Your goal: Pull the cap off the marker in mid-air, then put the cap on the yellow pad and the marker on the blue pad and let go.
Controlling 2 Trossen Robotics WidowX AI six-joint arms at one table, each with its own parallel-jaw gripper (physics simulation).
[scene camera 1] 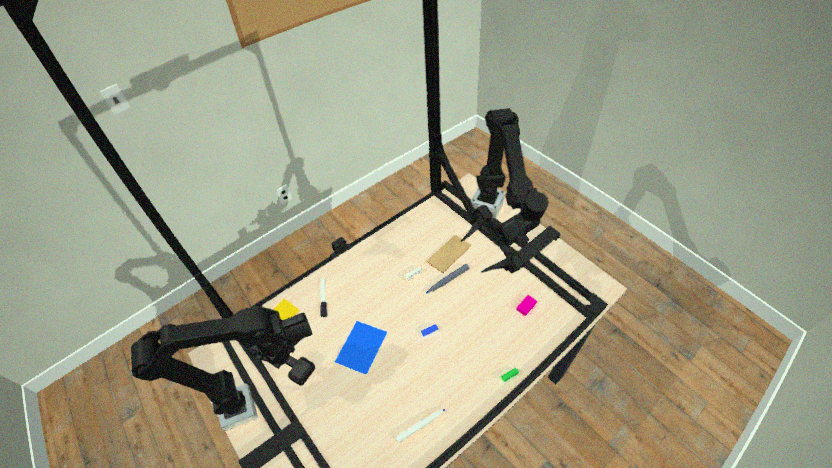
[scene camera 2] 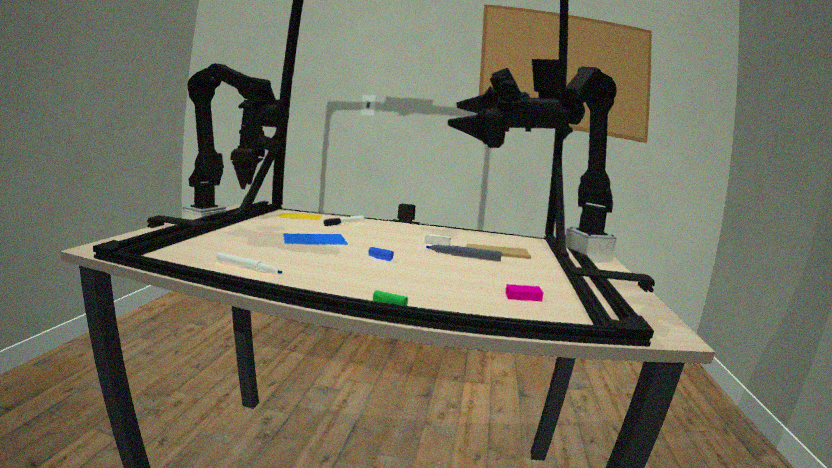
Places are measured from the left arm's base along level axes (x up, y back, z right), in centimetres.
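Pixels of known places: left gripper, between the fingertips: [scene camera 1: 471, 256] [scene camera 2: 452, 113]; right gripper, between the fingertips: [scene camera 1: 288, 370] [scene camera 2: 246, 186]; left arm's base, origin of its link: [scene camera 1: 488, 196] [scene camera 2: 591, 232]; right arm's base, origin of its link: [scene camera 1: 233, 404] [scene camera 2: 204, 206].
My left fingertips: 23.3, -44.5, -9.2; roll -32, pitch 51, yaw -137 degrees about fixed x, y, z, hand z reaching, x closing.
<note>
Ahead of a thing's pixels: the offset from my left fingertips to its top centre, as dx, dy, dz.
A white marker {-28.2, -12.9, +43.9} [scene camera 1: 322, 288] [scene camera 2: 352, 218] with a black cap {-28.1, -16.8, +41.3} [scene camera 1: 324, 309] [scene camera 2: 332, 221] on one end lies on the table near the back left. The yellow pad {-29.9, -25.6, +53.7} [scene camera 1: 285, 308] [scene camera 2: 299, 215] lies left of it, partly hidden by the right arm in scene camera 1. The blue pad {-29.9, -22.5, +24.3} [scene camera 1: 360, 347] [scene camera 2: 314, 238] lies flat and bare, nearer the front. My right gripper [scene camera 1: 282, 349] [scene camera 2: 244, 181] hangs above the left side of the table, pointing down, open and empty; its fingers are hard to make out. My left gripper [scene camera 1: 472, 255] [scene camera 2: 452, 113] is open and empty, high above the right side.
A grey marker {-27.8, +9.2, +10.3} [scene camera 1: 448, 278] [scene camera 2: 468, 252] lies by a tan pad {-29.2, +19.7, +14.0} [scene camera 1: 448, 254] [scene camera 2: 512, 250] and a small white piece {-27.8, +6.7, +21.2} [scene camera 1: 413, 273] [scene camera 2: 437, 239]. A blue-tipped white pen {-28.0, -36.0, -1.8} [scene camera 1: 420, 425] [scene camera 2: 247, 261], blue piece {-27.9, -9.6, +7.9} [scene camera 1: 429, 330] [scene camera 2: 381, 253], green piece {-27.9, -13.5, -18.5} [scene camera 1: 509, 374] [scene camera 2: 390, 298] and magenta block {-28.5, +10.2, -16.2} [scene camera 1: 526, 305] [scene camera 2: 524, 292] lie apart.
</note>
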